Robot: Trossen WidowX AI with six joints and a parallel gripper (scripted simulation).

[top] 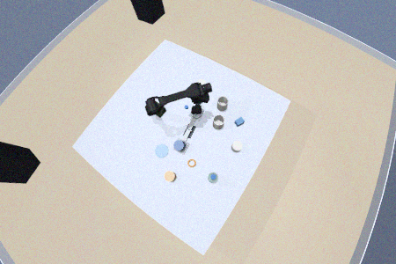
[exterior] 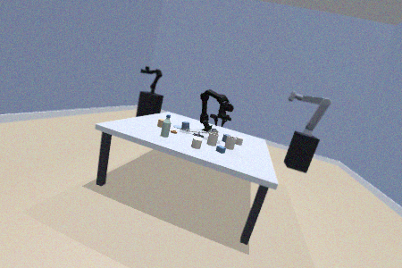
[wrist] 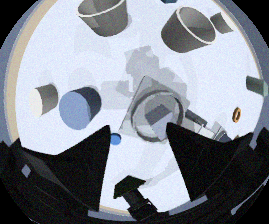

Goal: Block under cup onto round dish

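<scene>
Now: gripper tip 39 cm to the left of the pale blue round dish, 12 cm above it and 7 cm past it. Round my gripper tip: blue cup: 11 cm to the left, 9 cm below, 6 cm behind; then orange cylinder: 49 cm to the right, 11 cm ahead, 9 cm below; then blue block: 30 cm ahead, 11 cm below, 9 cm to the left.
</scene>
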